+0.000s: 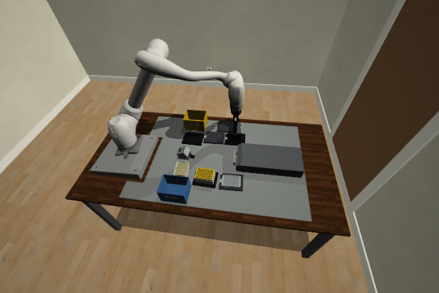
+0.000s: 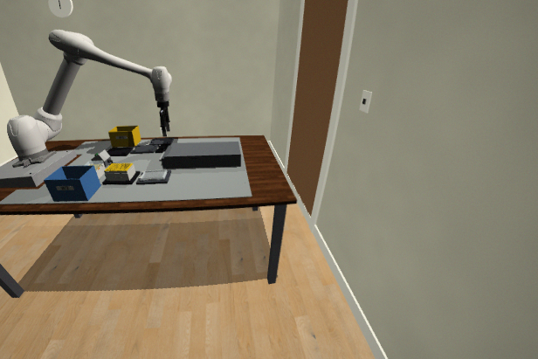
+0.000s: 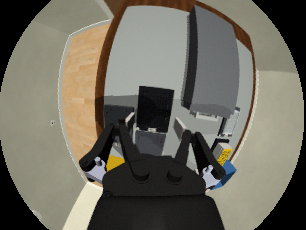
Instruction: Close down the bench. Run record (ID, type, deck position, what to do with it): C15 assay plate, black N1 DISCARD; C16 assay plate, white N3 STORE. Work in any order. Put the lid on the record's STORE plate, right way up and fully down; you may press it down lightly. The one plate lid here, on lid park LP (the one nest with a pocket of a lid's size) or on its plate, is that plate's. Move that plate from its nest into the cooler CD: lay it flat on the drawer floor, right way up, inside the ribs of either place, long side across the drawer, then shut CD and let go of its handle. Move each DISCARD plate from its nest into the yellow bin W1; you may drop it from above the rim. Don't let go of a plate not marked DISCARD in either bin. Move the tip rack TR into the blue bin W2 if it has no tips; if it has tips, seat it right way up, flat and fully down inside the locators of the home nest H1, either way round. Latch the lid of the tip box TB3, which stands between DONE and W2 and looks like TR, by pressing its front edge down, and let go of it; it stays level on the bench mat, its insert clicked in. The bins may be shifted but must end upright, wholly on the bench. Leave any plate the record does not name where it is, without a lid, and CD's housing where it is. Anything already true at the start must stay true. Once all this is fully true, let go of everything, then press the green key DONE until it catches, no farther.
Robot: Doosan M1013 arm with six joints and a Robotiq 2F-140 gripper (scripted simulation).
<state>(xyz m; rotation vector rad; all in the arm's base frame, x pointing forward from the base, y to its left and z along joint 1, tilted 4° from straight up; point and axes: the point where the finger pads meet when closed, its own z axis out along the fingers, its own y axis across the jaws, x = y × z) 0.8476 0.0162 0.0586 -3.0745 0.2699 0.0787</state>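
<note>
The black plate lies 12 cm below my hand. Also, from my hand: grey nest 17 cm behind, 13 cm below, 3 cm to the left; white plate 22 cm to the right, 12 cm below, 7 cm ahead; plate lid 22 cm to the right, 11 cm below, 7 cm ahead.
</note>
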